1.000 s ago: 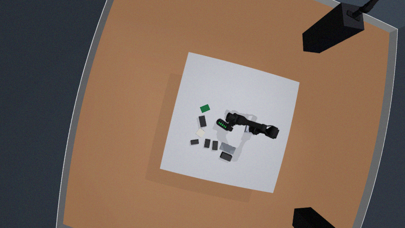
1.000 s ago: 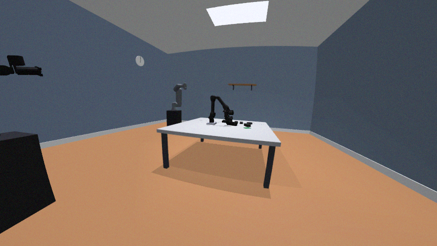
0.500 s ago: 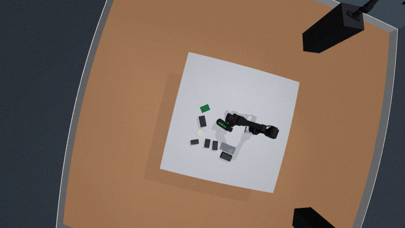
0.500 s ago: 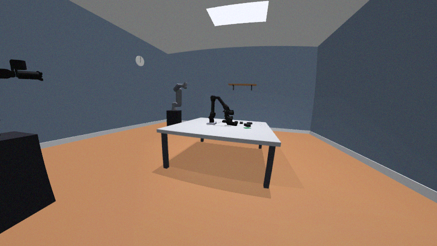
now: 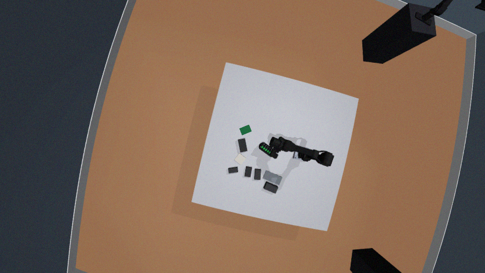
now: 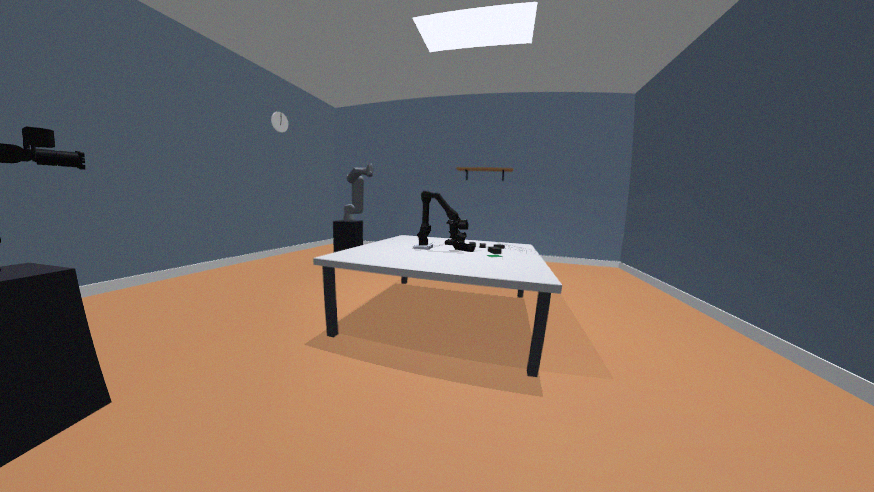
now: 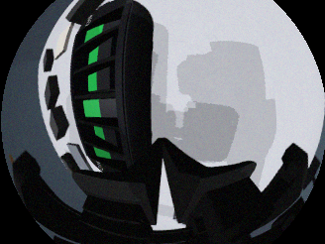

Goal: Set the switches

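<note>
My gripper tip is now 290 mm short of the cream square and 100 mm to the right of it. The rest, counted from my gripper tip: green card: 260 mm ahead, 160 mm to the right; grey plate: 260 mm to the left.
</note>
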